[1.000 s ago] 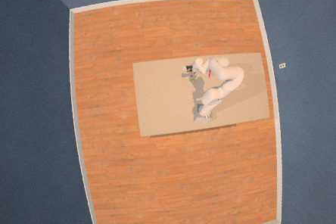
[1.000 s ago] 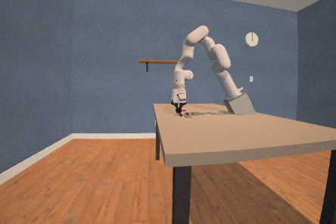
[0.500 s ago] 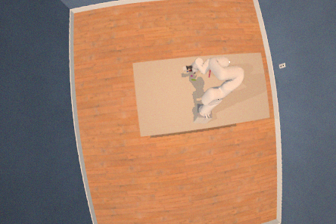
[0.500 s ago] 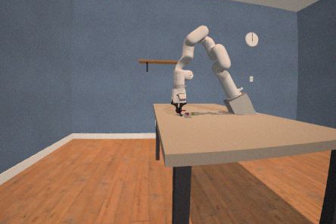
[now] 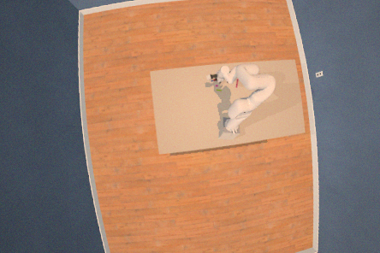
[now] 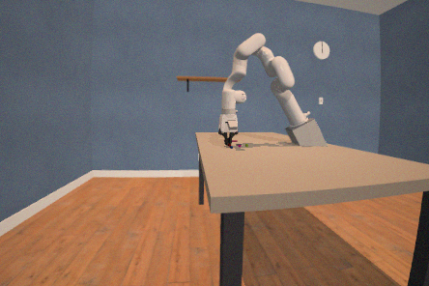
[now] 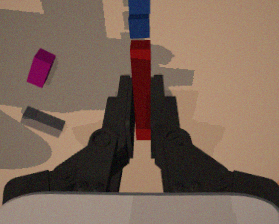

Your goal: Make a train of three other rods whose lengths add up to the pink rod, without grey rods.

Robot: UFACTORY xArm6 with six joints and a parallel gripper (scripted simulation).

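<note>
The magenta rod lies 60 mm behind my hand, 10 mm to the left of it and 20 mm below it. From my hand the other things lie so: red rod (20 mm below); lime rod (110 mm behind, 20 mm below); grey rod (70 mm behind, 40 mm to the right, 20 mm below).
</note>
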